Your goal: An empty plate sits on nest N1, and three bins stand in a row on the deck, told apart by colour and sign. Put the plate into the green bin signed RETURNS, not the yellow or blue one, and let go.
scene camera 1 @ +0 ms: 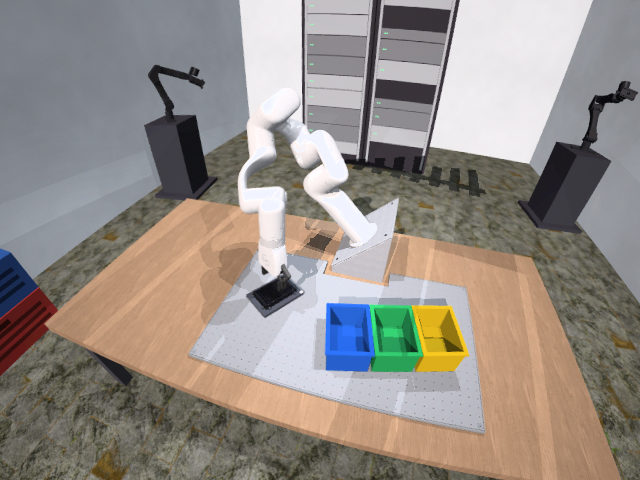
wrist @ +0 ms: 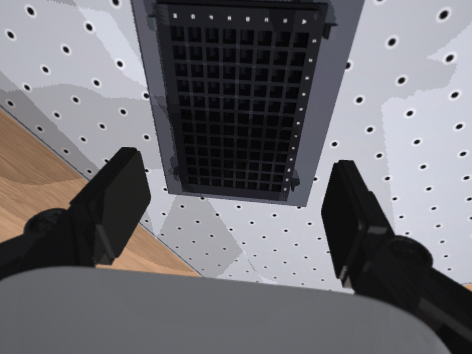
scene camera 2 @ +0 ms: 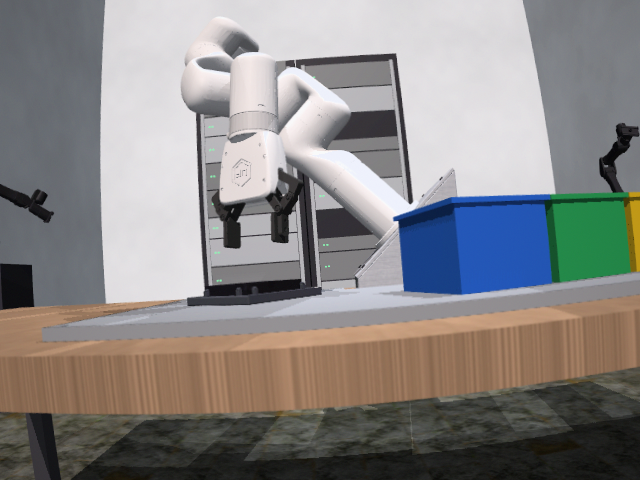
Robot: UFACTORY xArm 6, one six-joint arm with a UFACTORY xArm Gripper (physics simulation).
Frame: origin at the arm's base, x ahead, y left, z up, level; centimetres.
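Seen in the pictures: gripper, fingertip midpoint: [scene camera 1: 274, 280] [wrist: 234, 179] [scene camera 2: 255, 245]; arm's base, origin of the base link: [scene camera 1: 363, 235] [scene camera 2: 398, 226].
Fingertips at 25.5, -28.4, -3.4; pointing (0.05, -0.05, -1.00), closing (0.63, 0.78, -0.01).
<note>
Offsets run from my fingertips to a thing's top centre, as dx, dy, dz. "spot": to the spot under its first point.
The black gridded plate @(-0.3, -0.4, -5.4) [scene camera 1: 273, 293] [scene camera 2: 258, 286] [wrist: 235, 105] lies flat in the dark grey nest [scene camera 1: 265, 312] [scene camera 2: 217, 301] [wrist: 326, 100]. My gripper [scene camera 1: 273, 280] [scene camera 2: 256, 243] [wrist: 234, 179] is open and empty, pointing down above the plate. In the wrist view its fingers stand wide apart, left and right of the plate's near end, with the plate's long sides running roughly between them. The green bin [scene camera 1: 393, 361] [scene camera 2: 589, 242] stands between the blue bin [scene camera 1: 347, 361] [scene camera 2: 506, 248] and the yellow bin @(spot: +20.7, +52.4, -3.2) [scene camera 1: 439, 363] [scene camera 2: 634, 232]. No signs can be read.
The nest and bins stand on a perforated grey deck [scene camera 1: 289, 356] [scene camera 2: 155, 326] on a wooden table [scene camera 1: 522, 361] [scene camera 2: 310, 382]. The arm's slanted metal base mount [scene camera 1: 364, 260] [scene camera 2: 382, 266] stands behind the bins. The bin walls rise above the deck and adjoin each other.
</note>
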